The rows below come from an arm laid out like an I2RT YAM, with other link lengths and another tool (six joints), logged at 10 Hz.
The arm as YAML. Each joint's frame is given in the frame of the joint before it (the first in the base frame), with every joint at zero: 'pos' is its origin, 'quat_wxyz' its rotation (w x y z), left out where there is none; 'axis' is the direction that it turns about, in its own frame. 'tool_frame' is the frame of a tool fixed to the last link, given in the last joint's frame.
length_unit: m
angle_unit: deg
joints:
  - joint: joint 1
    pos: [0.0, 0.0, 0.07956]
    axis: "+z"
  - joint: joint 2
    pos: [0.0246, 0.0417, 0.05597]
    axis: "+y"
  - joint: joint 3
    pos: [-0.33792, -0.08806, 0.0]
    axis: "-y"
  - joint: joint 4
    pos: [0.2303, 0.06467, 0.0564]
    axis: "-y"
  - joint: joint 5
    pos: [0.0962, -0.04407, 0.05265]
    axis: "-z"
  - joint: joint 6
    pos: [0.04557, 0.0, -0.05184]
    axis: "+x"
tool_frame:
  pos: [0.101, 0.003, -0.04]
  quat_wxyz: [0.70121, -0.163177, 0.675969, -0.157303]
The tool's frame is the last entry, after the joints.
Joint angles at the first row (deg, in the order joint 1, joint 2, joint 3, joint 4, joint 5, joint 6):
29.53 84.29 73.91 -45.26 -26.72 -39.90
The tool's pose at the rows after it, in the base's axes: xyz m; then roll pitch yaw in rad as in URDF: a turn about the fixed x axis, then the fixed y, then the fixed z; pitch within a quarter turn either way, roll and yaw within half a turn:
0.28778 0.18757 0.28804 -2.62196 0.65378 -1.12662
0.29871 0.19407 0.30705 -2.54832 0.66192 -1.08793
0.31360 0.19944 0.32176 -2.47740 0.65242 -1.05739
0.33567 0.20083 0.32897 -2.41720 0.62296 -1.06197
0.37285 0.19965 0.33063 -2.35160 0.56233 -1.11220
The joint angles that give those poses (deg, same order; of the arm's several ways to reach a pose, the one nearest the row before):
29.53 84.29 76.63 -45.62 -27.51 -39.64
29.53 84.55 79.62 -44.74 -27.51 -39.11
29.44 85.43 82.25 -43.25 -26.63 -39.02
28.92 87.01 84.02 -40.61 -24.18 -38.94
28.22 90.17 85.86 -36.13 -18.65 -38.67

